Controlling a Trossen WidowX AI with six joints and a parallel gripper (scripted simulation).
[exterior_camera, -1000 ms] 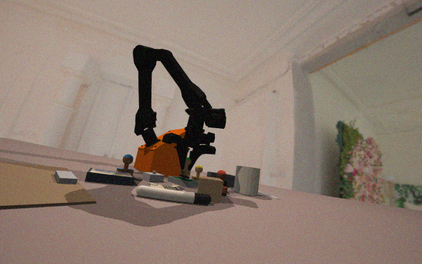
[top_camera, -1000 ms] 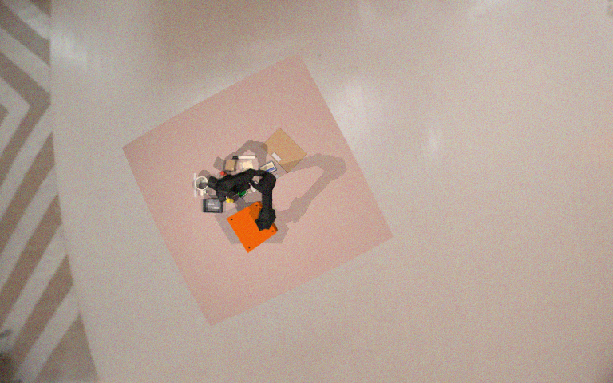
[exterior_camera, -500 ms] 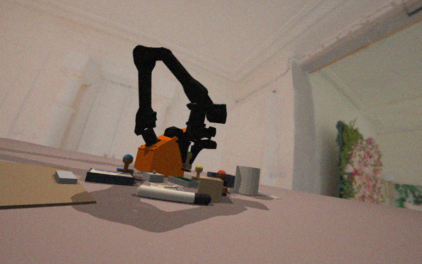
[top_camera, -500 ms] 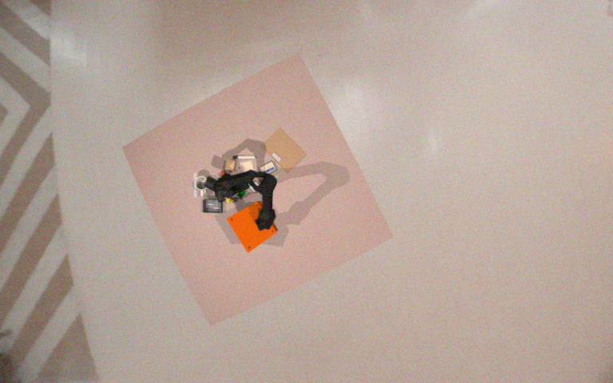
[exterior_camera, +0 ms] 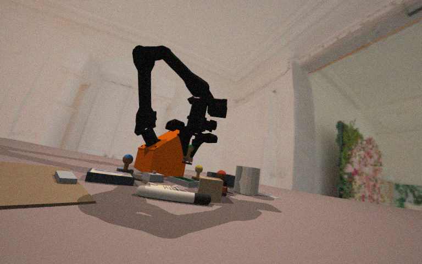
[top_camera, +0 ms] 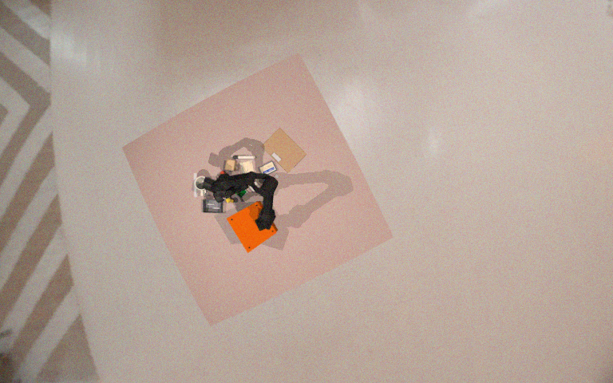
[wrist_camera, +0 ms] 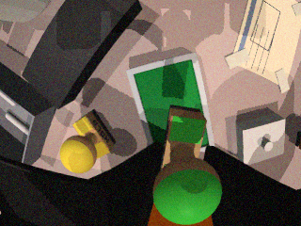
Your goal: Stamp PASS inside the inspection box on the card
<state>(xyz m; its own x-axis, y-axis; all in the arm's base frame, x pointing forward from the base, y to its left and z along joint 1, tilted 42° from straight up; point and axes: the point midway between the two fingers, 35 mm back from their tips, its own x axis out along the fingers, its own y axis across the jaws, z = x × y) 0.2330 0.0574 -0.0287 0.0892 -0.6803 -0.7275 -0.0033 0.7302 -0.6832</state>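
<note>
Right now the cream card is 9 cm ahead of my gripper tip, 9 cm to the right of it and 9 cm below it. Round my gripper tip: green ink pad 8 cm below; then yellow-knobbed stamp 3 cm behind, 7 cm to the left, 7 cm below; then red-knobbed stamp 13 cm ahead, 4 cm to the left, 7 cm below.
</note>
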